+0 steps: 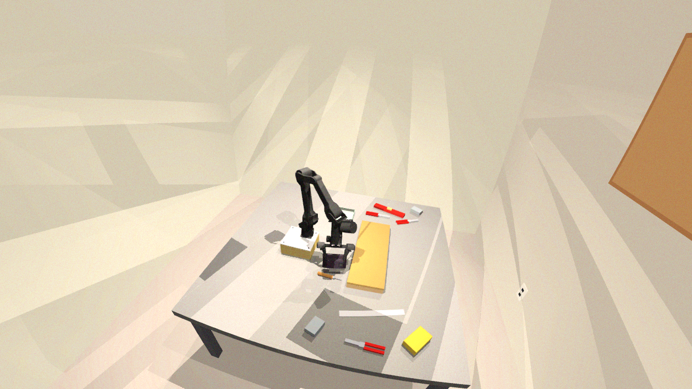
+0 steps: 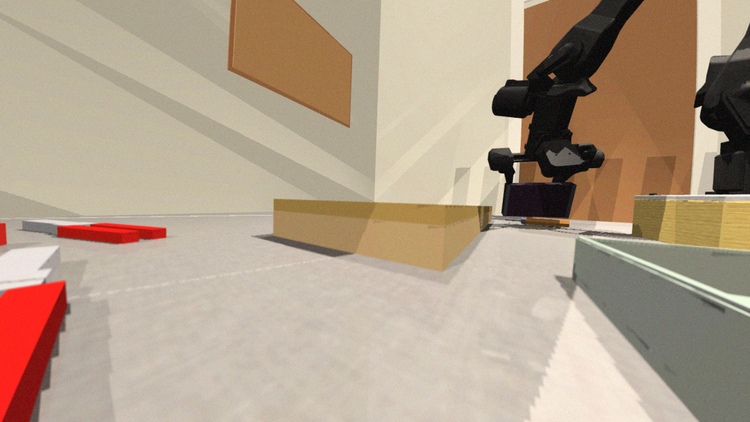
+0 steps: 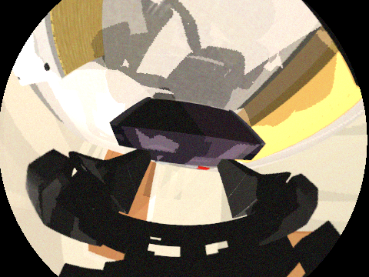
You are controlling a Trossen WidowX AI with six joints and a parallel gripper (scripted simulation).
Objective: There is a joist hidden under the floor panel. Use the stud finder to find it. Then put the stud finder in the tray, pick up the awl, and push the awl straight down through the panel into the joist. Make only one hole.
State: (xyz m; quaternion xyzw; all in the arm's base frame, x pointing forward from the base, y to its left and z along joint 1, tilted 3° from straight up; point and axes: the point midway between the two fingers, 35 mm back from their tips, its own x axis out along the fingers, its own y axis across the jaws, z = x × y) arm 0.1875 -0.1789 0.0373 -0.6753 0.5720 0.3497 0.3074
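The awl is 1 cm behind my gripper tip, 3 cm to the right of it and 7 cm below it. The rest, counted from my gripper tip: white strip: 21 cm ahead, 21 cm to the right, 7 cm below; then pale green tray: 1 cm behind, 50 cm to the left, 6 cm below; then stud finder: 1 cm ahead, 1 cm to the left, 1 cm below.
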